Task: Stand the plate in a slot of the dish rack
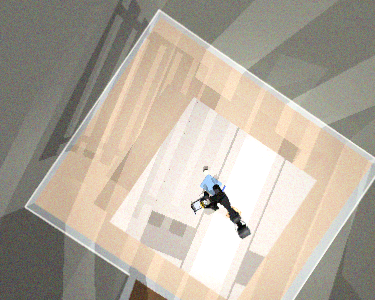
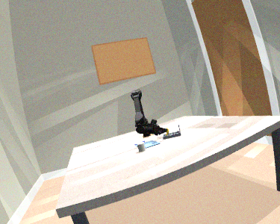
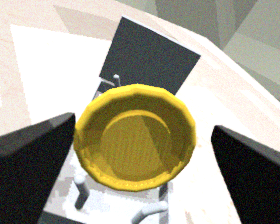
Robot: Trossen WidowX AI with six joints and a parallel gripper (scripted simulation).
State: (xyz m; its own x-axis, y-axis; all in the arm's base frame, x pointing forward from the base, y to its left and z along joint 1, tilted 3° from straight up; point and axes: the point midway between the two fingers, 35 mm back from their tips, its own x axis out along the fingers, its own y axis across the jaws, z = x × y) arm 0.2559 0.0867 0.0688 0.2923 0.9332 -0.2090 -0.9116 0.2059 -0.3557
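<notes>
My gripper tip is 1 cm above the yellow plate. Round my gripper tip: cup 16 cm ahead, 23 cm to the right, 3 cm below; light blue mat 4 cm ahead, 17 cm to the right, 5 cm below; grey dish rack 2 cm to the left, 3 cm below.
</notes>
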